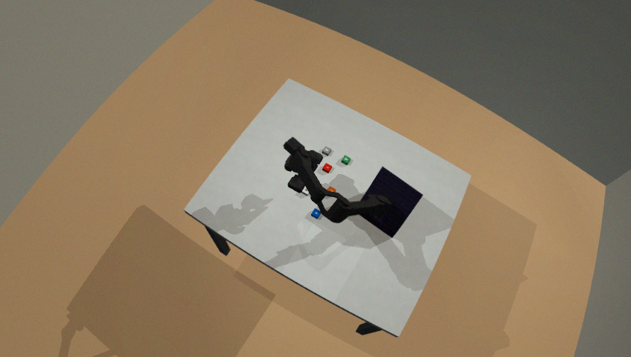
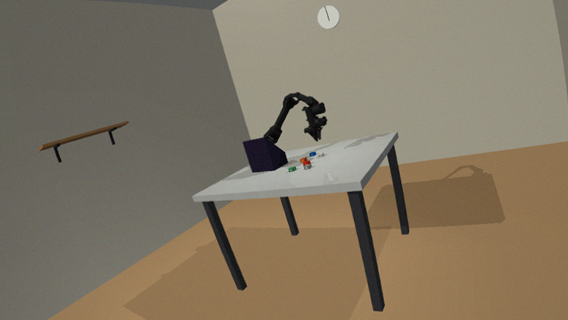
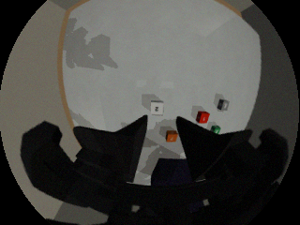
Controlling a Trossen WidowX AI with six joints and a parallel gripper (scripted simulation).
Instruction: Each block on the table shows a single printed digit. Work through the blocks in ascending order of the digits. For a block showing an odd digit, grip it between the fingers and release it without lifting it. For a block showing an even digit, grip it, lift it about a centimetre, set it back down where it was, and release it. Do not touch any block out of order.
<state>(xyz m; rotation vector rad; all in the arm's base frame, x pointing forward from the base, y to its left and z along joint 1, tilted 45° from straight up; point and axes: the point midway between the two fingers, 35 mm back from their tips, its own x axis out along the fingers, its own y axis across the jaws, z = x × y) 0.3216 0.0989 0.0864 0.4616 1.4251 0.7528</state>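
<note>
My gripper tip is 2 cm past the white block and 9 cm above it. From my gripper tip the other things lie so: red block: 1 cm behind, 15 cm to the right, 9 cm below; blue block: 12 cm behind, 5 cm to the left, 9 cm below; orange block: 10 cm behind, 7 cm to the right, 9 cm below.
</note>
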